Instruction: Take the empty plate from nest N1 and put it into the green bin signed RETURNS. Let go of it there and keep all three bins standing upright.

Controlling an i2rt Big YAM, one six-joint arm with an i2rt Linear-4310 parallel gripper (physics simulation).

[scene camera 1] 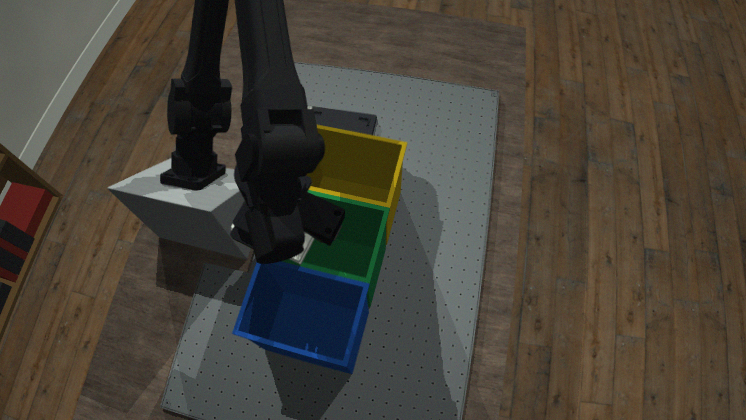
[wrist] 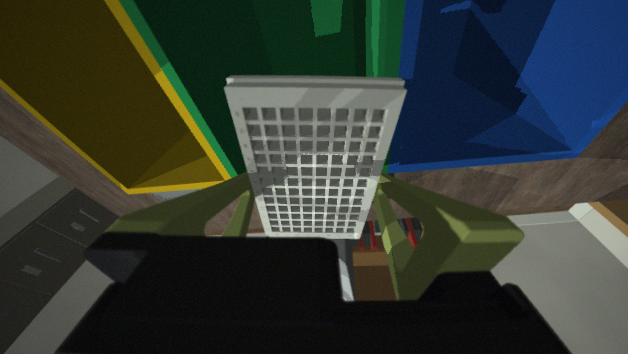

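Seen in the pictures: gripper, fingertip midpoint: (wrist: 314, 177); arm's base, link origin: (scene camera 1: 194, 177).
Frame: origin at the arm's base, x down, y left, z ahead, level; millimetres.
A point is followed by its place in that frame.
The white plate (scene camera 1: 298, 255) @[x -75, y -133, z 262 mm] (wrist: 320, 175) @[x -78, y -93, z 223 mm] with a grid of square wells is held by its long sides between the olive fingers of my gripper (wrist: 314, 177) @[x -70, y -86, z 214 mm], which is shut on it. In the scene view the arm hides most of the plate and the fingers. The plate hangs over the green bin (scene camera 1: 360, 245) @[x 124, y -25, z 325 mm] (wrist: 215, 55) @[x -4, y -22, z 293 mm], at the side nearer the arm's base; I cannot tell its exact height above the rim. The green bin stands upright between the yellow bin (scene camera 1: 360, 161) @[x 32, y 108, z 301 mm] (wrist: 100, 90) @[x -2, y 109, z 296 mm] and the blue bin (scene camera 1: 308, 313) @[x 124, y -179, z 258 mm] (wrist: 480, 90) @[x 58, y -262, z 196 mm], both also upright. The dark nest (scene camera 1: 347, 121) @[x 115, y 255, z 235 mm] shows partly behind the yellow bin.
The bins stand in a row on the perforated grey board (scene camera 1: 459, 156) @[x 126, y 217, z 493 mm]. The pale wedge-shaped base (scene camera 1: 193, 224) @[x -5, y -94, z 38 mm] of the arm stands to their left in the scene view. A bookshelf (scene camera 1: 44, 213) stands at the far left. Dark drawers (wrist: 55, 250) show at the wrist view's left.
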